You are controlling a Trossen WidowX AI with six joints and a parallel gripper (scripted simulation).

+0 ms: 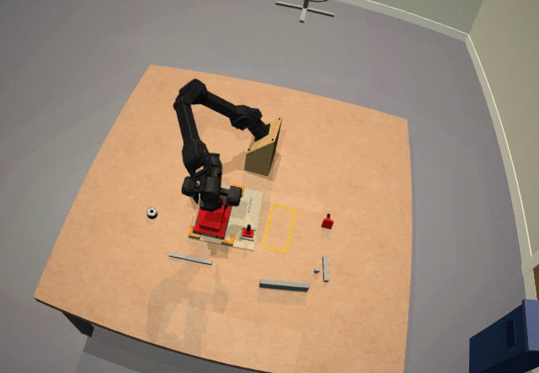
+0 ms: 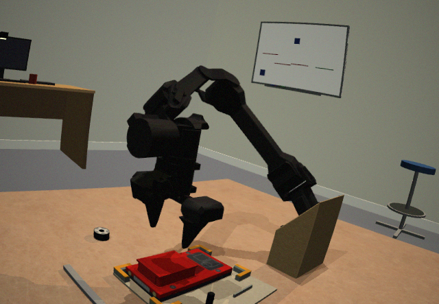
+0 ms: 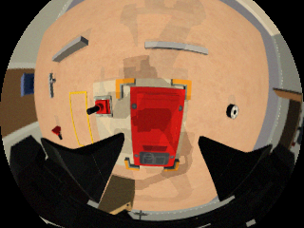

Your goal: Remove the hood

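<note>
My gripper tip is now 70 mm above the red hood. Round my gripper tip: black wheel 220 mm to the right, 100 mm below, 10 mm ahead.
</note>
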